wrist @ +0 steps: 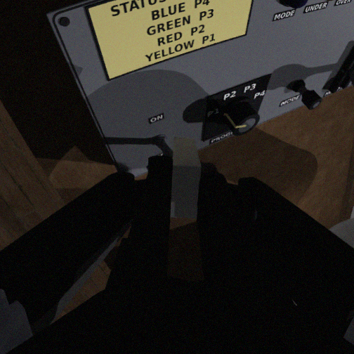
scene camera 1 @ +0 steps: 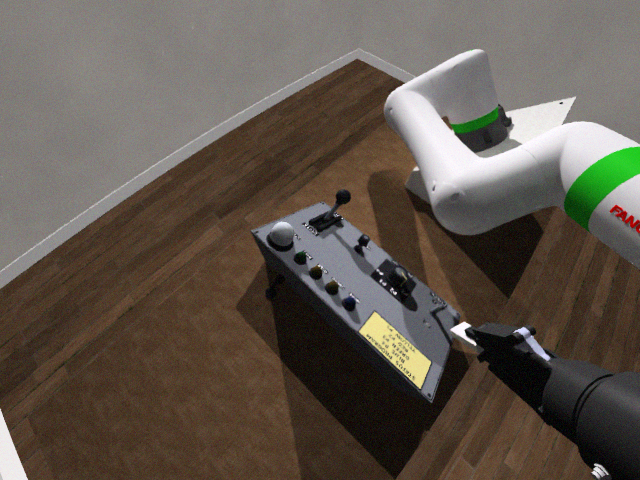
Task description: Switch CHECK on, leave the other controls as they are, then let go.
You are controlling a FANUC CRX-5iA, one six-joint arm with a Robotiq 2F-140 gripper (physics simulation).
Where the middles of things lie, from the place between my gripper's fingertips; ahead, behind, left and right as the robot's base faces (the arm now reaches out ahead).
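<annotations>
Grey control panel point(wrist: 145, 79): 140 mm below my hand, 200 mm to the right of it, 20 mm ahead of it.
</annotations>
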